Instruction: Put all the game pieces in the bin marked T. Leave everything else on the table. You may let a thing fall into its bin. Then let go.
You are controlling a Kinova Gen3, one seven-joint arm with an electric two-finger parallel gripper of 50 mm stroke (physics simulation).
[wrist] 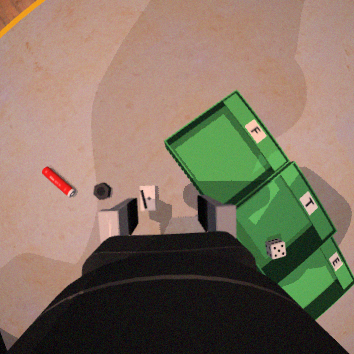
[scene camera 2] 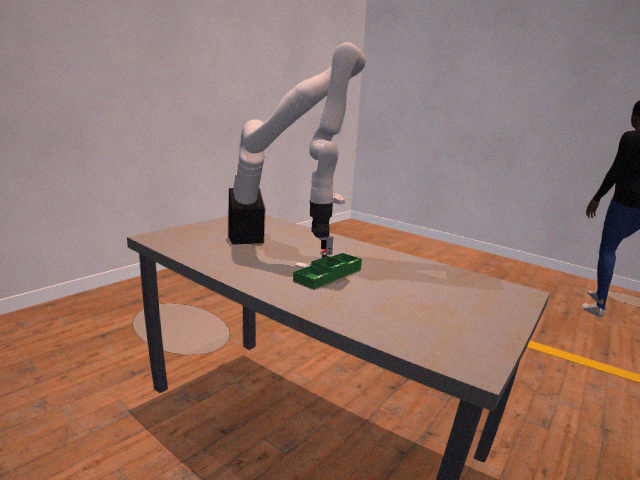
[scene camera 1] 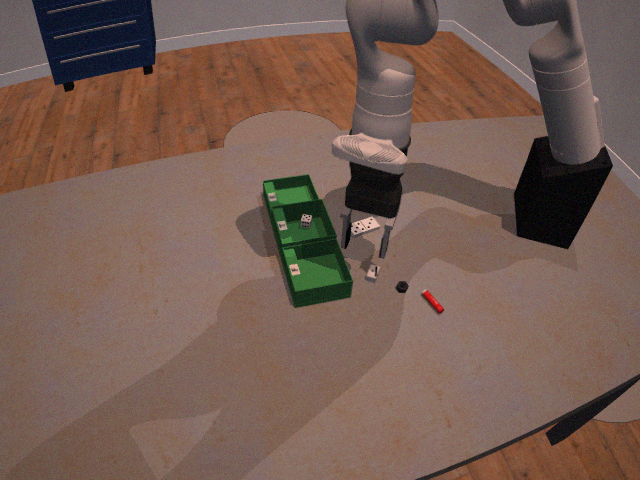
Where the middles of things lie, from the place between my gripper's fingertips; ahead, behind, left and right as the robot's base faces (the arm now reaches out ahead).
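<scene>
There is the green bin tray (scene camera 1: 316, 271), and my hand is now 7 cm short of the tray, 8 cm to the left of it and 2 cm above it.
</scene>
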